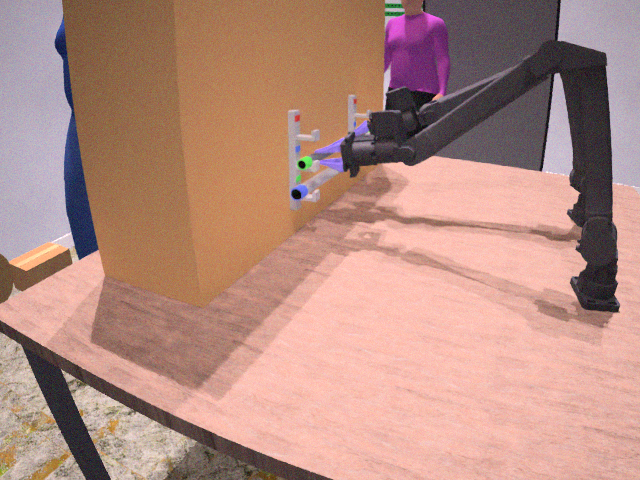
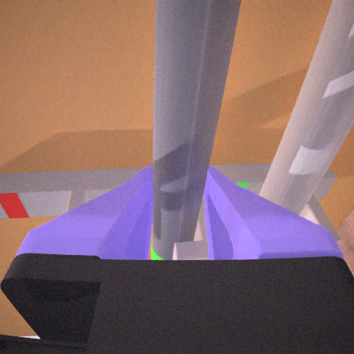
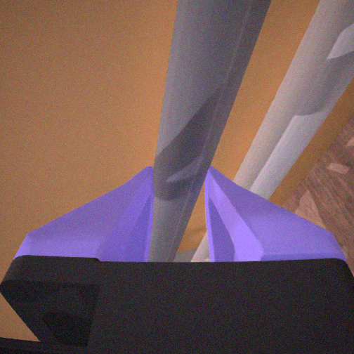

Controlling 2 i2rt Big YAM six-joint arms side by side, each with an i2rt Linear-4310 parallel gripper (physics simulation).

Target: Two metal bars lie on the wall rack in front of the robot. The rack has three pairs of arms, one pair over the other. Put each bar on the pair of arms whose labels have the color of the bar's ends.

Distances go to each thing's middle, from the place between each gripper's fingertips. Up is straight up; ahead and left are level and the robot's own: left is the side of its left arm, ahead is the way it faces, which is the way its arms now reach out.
Now: left hand 10 mm short of the green-ended dark bar [image 3: 209, 54] and 160 mm to the left of it. Round my left hand: blue-ended pale bar [image 3: 309, 89] (20 mm ahead, 160 mm to the right, 70 mm below).
My right gripper is now 5 cm to the right of the green-ended dark bar. Also, from my right hand: blue-ended pale bar: 1 cm ahead, 5 cm to the left, 7 cm below.
